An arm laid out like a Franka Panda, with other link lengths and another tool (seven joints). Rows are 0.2 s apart.
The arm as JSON. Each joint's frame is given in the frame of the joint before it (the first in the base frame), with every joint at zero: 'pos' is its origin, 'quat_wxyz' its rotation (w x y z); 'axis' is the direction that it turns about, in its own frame. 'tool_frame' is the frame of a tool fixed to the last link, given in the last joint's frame.
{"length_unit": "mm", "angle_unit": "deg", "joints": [
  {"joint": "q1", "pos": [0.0, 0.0, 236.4], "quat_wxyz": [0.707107, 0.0, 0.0, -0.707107], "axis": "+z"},
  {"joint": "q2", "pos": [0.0, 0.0, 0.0], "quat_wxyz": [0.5, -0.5, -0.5, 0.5], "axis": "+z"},
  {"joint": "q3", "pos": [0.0, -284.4, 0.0], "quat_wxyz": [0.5, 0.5, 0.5, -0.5], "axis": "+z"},
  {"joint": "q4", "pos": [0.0, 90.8, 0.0], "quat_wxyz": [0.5, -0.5, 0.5, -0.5], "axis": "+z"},
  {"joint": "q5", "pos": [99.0, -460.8, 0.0], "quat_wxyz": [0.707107, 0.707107, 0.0, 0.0], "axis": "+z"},
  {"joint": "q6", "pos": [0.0, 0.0, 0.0], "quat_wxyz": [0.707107, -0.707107, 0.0, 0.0], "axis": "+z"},
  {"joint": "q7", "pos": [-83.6, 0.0, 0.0], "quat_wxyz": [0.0, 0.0, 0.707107, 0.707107], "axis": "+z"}
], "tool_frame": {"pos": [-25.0, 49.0, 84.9], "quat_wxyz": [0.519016, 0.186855, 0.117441, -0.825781]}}
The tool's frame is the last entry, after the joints.
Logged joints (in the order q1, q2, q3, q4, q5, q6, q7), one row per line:
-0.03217, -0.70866, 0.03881, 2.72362, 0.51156, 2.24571, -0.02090
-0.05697, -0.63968, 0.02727, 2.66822, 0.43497, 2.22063, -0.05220
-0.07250, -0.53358, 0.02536, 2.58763, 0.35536, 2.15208, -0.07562
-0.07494, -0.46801, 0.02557, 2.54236, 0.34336, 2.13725, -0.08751
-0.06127, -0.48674, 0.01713, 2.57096, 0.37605, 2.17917, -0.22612
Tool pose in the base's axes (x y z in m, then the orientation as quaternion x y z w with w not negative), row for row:
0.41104, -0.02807, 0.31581, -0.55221, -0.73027, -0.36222, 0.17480
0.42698, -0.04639, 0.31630, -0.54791, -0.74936, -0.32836, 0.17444
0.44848, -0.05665, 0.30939, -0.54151, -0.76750, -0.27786, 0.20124
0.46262, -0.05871, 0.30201, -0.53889, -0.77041, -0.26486, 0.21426
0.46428, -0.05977, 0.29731, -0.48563, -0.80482, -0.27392, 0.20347
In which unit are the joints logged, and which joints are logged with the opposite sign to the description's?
The joints are logged in radians. Opposite sign: q4.
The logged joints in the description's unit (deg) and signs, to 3 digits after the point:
-1.843, -40.603, 2.224, -156.052, 29.310, 128.670, -1.197
-3.264, -36.651, 1.562, -152.878, 24.922, 127.233, -2.991
-4.154, -30.572, 1.453, -148.260, 20.361, 123.305, -4.333
-4.294, -26.815, 1.465, -145.666, 19.673, 122.455, -5.014
-3.511, -27.888, 0.981, -147.305, 21.546, 124.857, -12.956

